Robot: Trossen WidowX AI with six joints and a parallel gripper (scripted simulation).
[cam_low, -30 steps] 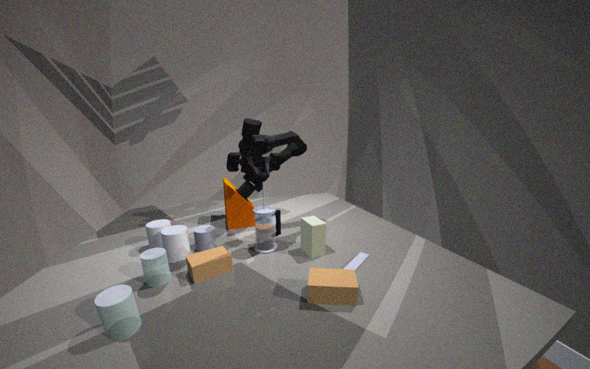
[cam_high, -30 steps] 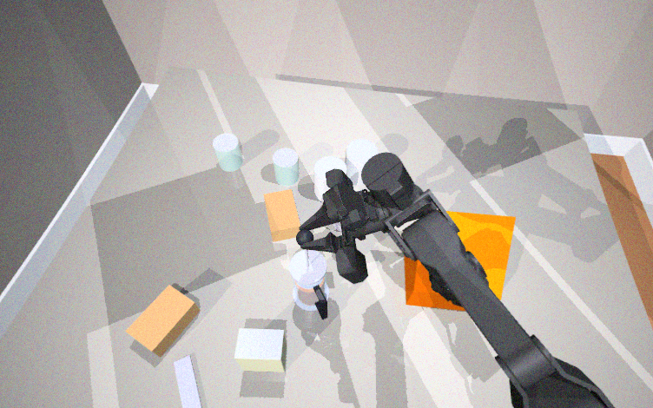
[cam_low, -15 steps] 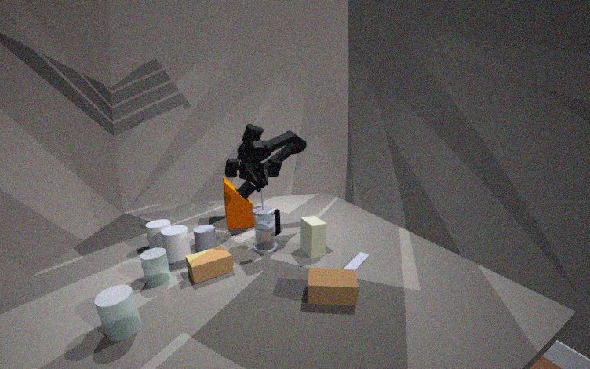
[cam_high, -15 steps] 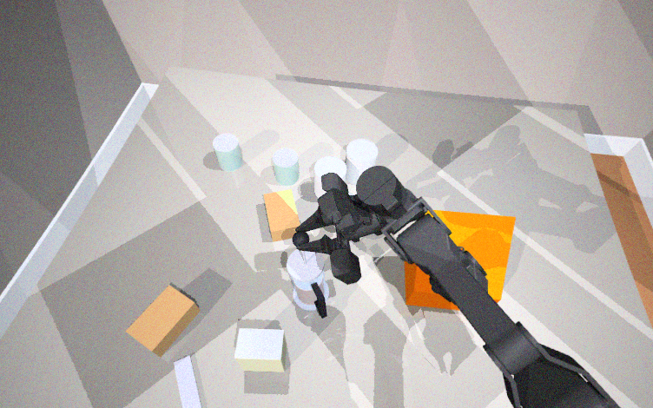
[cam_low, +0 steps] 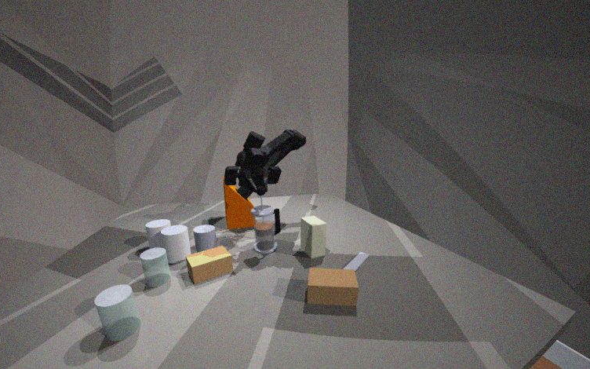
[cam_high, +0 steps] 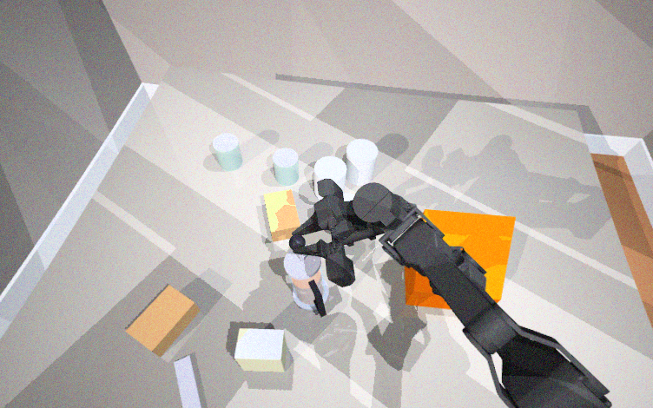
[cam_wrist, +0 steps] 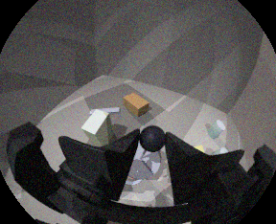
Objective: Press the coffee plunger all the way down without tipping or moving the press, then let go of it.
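The coffee press lies 30 mm behind my gripper tip, 20 mm to the left of it and 100 mm below it. The rest, counted from my gripper tip: pale box (50 mm ahead, 150 mm to the left, 150 mm below); then flat white strip (180 mm ahead, 230 mm to the left, 200 mm below).
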